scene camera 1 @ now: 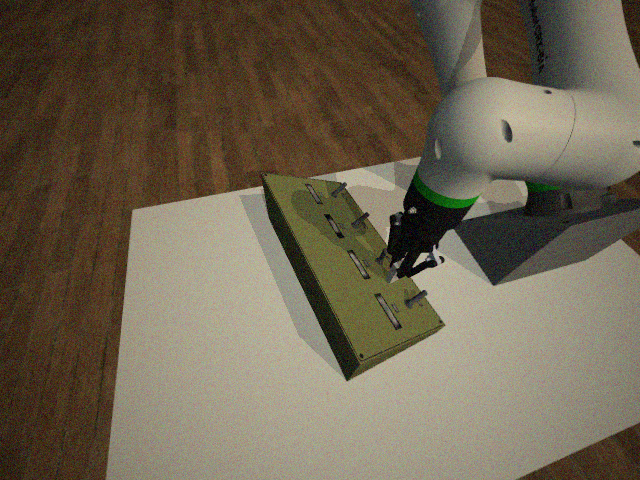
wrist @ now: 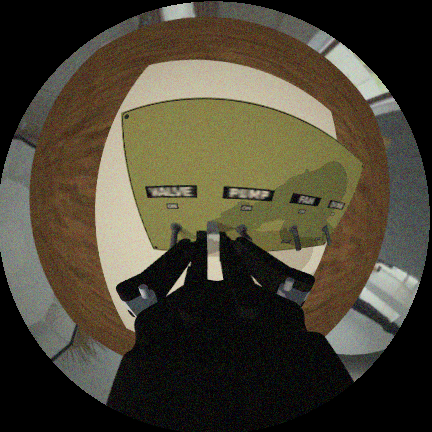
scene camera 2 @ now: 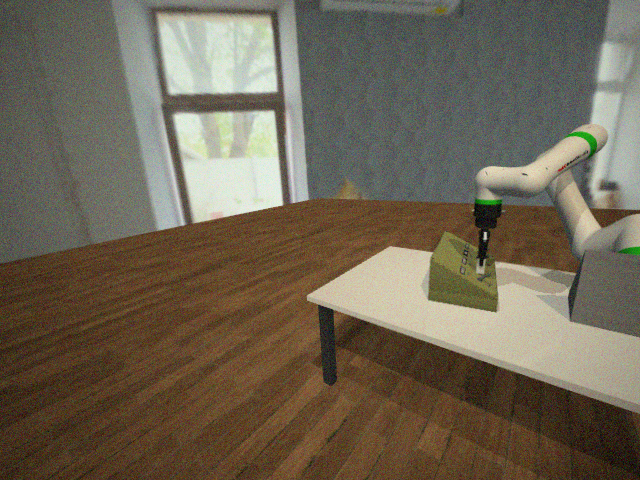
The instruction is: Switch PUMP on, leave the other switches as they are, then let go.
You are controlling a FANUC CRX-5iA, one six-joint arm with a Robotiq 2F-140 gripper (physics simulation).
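Seen in the pictures: gripper, fingertip midpoint: [scene camera 1: 392, 278] [wrist: 211, 229] [scene camera 2: 479, 272]; arm's base, origin of the base link: [scene camera 1: 559, 210].
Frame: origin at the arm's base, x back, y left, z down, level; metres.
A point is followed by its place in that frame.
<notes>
The olive sloped switch box [scene camera 1: 330, 289] {x -0.631, y 0.040, z -0.023 m} [scene camera 2: 460, 289] {x -0.513, y 0.167, z 0.085 m} [wrist: 200, 145] {x -0.587, y 0.060, z -0.001 m} carries a row of levers. In the wrist view the PUMP label [wrist: 248, 193] {x -0.538, y -0.019, z 0.029 m} sits above a small ON mark [wrist: 246, 208] {x -0.515, y -0.024, z 0.042 m}. The PUMP lever [scene camera 1: 382, 255] {x -0.474, y -0.027, z 0.032 m} [wrist: 243, 231] {x -0.476, y -0.028, z 0.043 m} is below it and looks shorter than the others; its exact tilt is hard to tell. The VALVE lever [scene camera 1: 416, 298] {x -0.447, y 0.089, z 0.041 m} [wrist: 175, 235] {x -0.450, y 0.085, z 0.045 m}, FAN lever [scene camera 1: 360, 219] {x -0.477, y -0.148, z 0.041 m} [wrist: 296, 238] {x -0.476, y -0.147, z 0.040 m} and DRIVE lever [scene camera 1: 338, 189] {x -0.494, y -0.266, z 0.042 m} [wrist: 327, 234] {x -0.493, y -0.265, z 0.043 m} lean toward the low edge, away from their ON marks. My gripper [scene camera 1: 392, 273] {x -0.468, y 0.026, z 0.057 m} [scene camera 2: 480, 268] {x -0.468, y 0.026, z 0.057 m} [wrist: 211, 229] {x -0.468, y 0.026, z 0.057 m} is shut and empty, its tips low at the panel between the VALVE and PUMP levers.
The box stands on a white table [scene camera 1: 206, 392] {x -0.921, y 0.110, z 0.158 m} [scene camera 2: 372, 289] {x -0.879, y 0.207, z 0.158 m}. The grey arm base block [scene camera 1: 537, 242] {x -0.166, y 0.074, z -0.032 m} [scene camera 2: 604, 294] {x -0.098, y 0.091, z 0.035 m} stands on the low-edge side of the box. The VALVE and FAN levers stand up on either side of PUMP.
</notes>
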